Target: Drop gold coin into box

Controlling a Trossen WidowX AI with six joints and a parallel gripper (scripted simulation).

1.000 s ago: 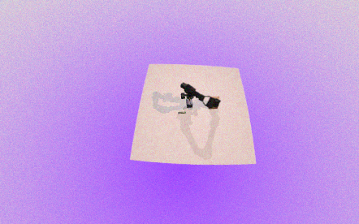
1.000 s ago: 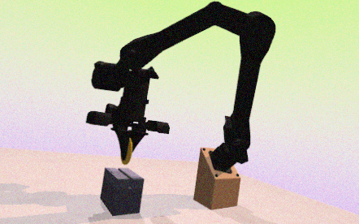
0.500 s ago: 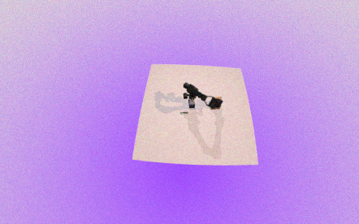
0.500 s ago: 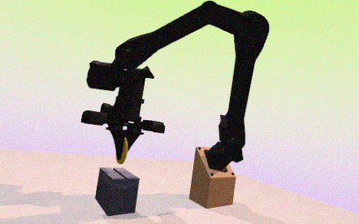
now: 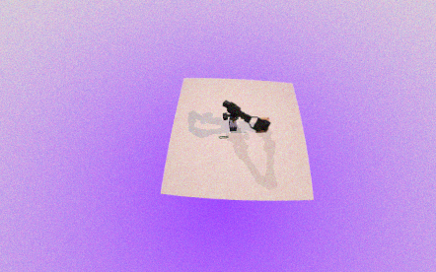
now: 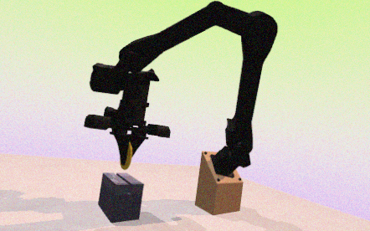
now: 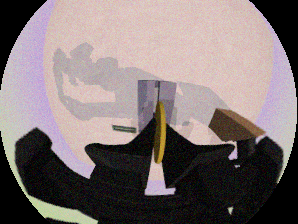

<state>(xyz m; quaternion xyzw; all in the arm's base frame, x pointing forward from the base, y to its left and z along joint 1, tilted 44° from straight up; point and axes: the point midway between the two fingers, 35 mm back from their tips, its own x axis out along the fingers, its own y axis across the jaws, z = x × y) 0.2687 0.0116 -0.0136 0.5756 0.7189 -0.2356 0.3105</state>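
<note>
Now: the gold coin 2 cm above my gripper tip.
</note>
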